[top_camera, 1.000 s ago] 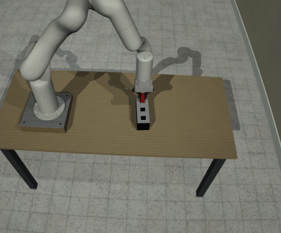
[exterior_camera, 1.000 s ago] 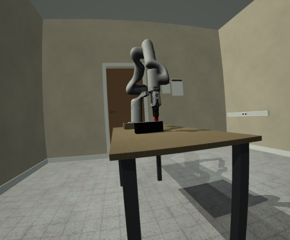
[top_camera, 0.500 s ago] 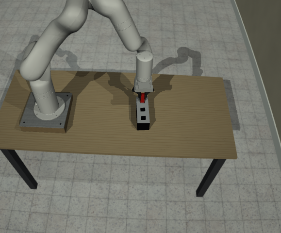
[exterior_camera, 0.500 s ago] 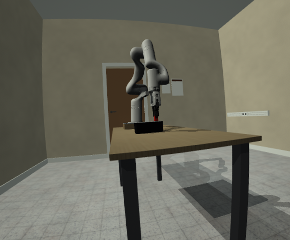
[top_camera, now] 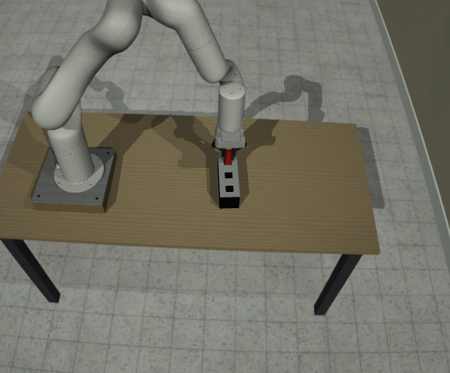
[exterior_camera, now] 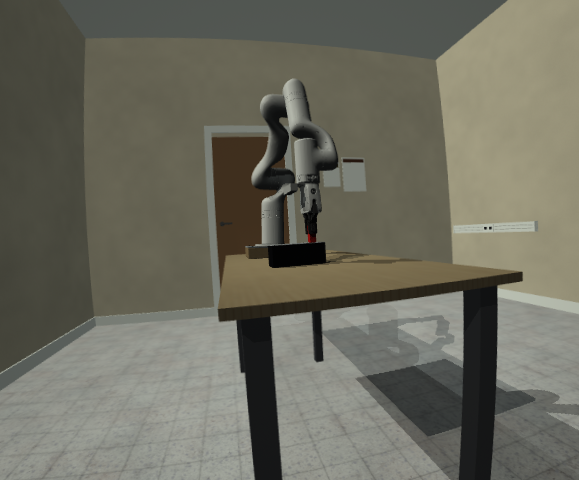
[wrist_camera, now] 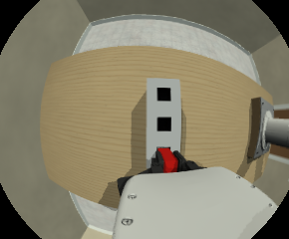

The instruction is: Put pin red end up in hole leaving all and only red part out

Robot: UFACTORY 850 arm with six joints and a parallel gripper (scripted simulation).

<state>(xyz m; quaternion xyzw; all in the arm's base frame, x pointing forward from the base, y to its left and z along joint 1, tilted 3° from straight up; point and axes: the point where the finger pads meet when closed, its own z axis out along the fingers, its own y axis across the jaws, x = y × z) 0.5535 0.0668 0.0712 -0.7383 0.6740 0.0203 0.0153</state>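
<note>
The pin is 2 cm below my hand. Also, from my hand: black block 6 cm to the right, 9 cm below.
</note>
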